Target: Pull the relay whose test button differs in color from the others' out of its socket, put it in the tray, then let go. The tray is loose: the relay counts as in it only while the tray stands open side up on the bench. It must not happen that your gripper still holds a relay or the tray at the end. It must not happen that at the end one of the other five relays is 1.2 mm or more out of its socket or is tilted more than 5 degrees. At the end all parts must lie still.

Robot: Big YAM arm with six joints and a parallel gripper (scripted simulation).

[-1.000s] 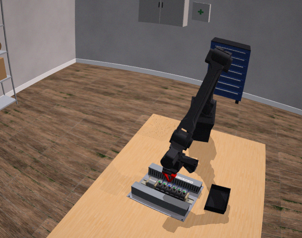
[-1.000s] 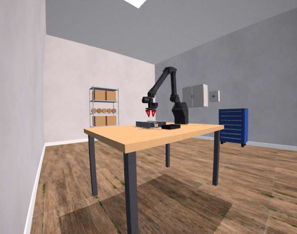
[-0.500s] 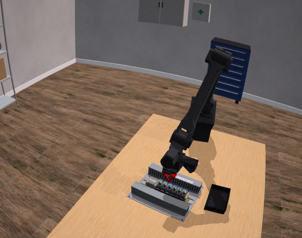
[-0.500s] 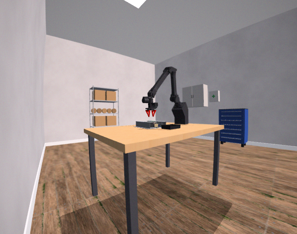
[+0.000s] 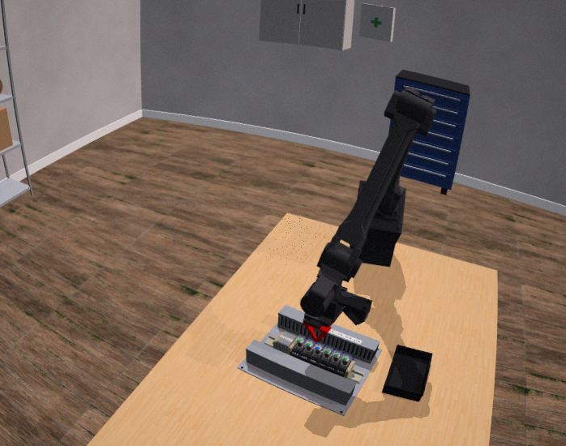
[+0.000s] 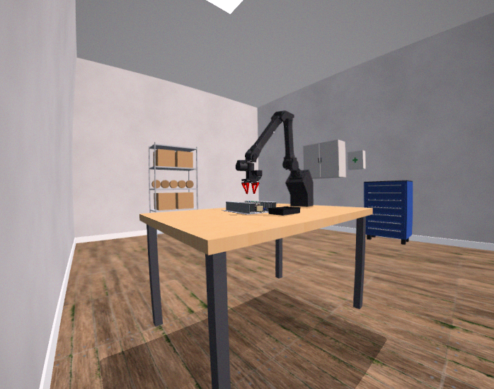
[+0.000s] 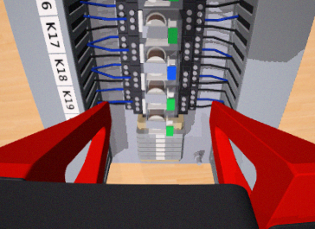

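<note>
The relay lies 8 cm below my hand. Round my hand: black tray 26 cm to the left, 11 cm below, 1 cm ahead.
</note>
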